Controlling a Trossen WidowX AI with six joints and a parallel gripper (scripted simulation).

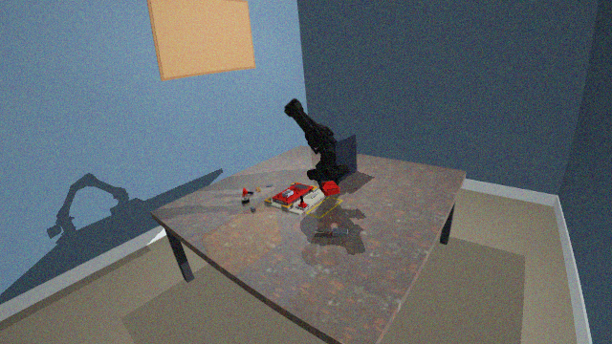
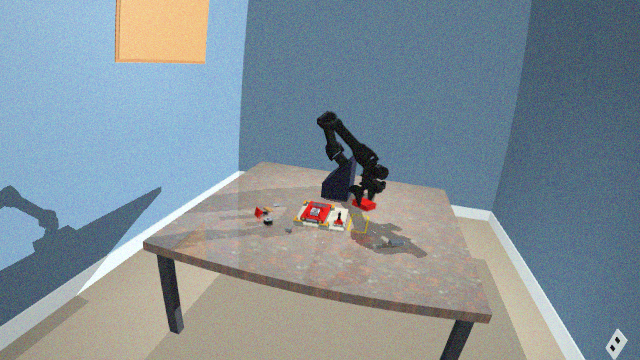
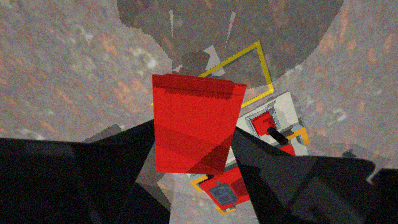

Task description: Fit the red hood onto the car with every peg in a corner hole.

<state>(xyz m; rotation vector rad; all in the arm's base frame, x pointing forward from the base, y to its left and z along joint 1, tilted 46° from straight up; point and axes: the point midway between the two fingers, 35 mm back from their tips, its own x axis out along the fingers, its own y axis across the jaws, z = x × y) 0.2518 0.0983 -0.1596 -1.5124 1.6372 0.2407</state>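
Now: gripper tip 200 mm to the left of the grey engine block, 90 mm short of it and 60 mm above it. Round my gripper tip: red hood: 10 mm above; white jig: 190 mm to the right, 70 mm below, 60 mm ahead.
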